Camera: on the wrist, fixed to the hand. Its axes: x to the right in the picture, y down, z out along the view.
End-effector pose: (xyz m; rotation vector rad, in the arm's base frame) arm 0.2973 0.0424 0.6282 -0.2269 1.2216 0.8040
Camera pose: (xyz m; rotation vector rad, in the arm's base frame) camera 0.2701 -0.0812 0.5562 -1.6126 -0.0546 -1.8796
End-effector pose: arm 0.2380 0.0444 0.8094 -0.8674 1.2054 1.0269
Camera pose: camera 0.2862 -0.0901 0.7813 -1.5098 -0.7812 -1.5844
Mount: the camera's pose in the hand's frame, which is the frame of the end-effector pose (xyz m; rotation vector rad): 0.0090 -0.0883 -0.1154 -0.0899 0.3165 -3.0637
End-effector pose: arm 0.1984 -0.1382 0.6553 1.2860 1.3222 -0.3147
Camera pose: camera 0.0709 -0.0715 0.6334 1.5781 -1.8062 1.4877
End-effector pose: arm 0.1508 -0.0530 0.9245 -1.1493 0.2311 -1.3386
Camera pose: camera 0.0151 -0.1034 0.9399 0.1719 0.9649 1.6128
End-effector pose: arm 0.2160 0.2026 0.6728 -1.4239 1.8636 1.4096
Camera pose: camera 0.3188 0.0995 0.6717 -1.8413 -1.2021 -0.5446
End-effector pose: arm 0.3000 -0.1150 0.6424 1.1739 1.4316 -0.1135
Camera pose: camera 0.1619 -0.0754 0.6188 1.8281 -1.7501 1.5790
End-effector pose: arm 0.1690 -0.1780 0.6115 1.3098 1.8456 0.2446
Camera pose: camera 0.0244 -0.1748 0.6281 -2.2486 1.7718 -1.0318
